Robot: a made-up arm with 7 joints.
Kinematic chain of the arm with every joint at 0, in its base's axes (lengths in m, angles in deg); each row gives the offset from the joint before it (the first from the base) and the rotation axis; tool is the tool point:
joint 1: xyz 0 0 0.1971 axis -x
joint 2: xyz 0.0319 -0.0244 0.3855 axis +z
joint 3: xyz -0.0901 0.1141 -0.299 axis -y
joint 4: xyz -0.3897 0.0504 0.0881 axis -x
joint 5: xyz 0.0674 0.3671 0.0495 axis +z
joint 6: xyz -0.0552 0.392 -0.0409 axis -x
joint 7: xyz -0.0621 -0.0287 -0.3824 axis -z
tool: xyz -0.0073 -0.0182 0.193
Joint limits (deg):
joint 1: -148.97..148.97
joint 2: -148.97..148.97
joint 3: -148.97..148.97
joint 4: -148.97..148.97
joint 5: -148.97..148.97
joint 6: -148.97..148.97
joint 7: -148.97..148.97
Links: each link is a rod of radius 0.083 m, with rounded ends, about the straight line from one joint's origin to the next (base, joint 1, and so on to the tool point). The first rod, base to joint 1, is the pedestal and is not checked.
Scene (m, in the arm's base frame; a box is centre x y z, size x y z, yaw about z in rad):
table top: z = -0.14
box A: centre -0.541 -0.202 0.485 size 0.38 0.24 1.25 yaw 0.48
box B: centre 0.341 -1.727 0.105 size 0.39 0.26 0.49 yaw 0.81
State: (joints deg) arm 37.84 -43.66 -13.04 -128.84 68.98 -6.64 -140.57
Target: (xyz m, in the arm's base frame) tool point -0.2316 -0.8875 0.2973
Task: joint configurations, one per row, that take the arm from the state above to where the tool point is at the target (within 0.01 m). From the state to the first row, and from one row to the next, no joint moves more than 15 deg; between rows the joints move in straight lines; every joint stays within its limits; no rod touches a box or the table.
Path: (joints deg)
1: 28.82 -50.23 -26.14 -124.02 65.47 -5.55 -142.67
2: 19.79 -56.80 -39.24 -119.21 61.95 -4.46 -144.77
3: 10.77 -63.37 -52.34 -114.39 58.44 -3.37 -146.87
4: 1.74 -69.94 -65.44 -109.57 54.93 -2.28 -148.97
5: -10.16 -71.16 -68.88 -119.42 44.31 -5.33 -146.77
6: -22.05 -72.39 -72.32 -129.27 33.68 -8.38 -144.58
7: -33.95 -73.61 -75.75 -139.12 23.06 -11.43 -142.38
8: -45.85 -74.83 -79.19 -148.97 12.44 -14.48 -140.18

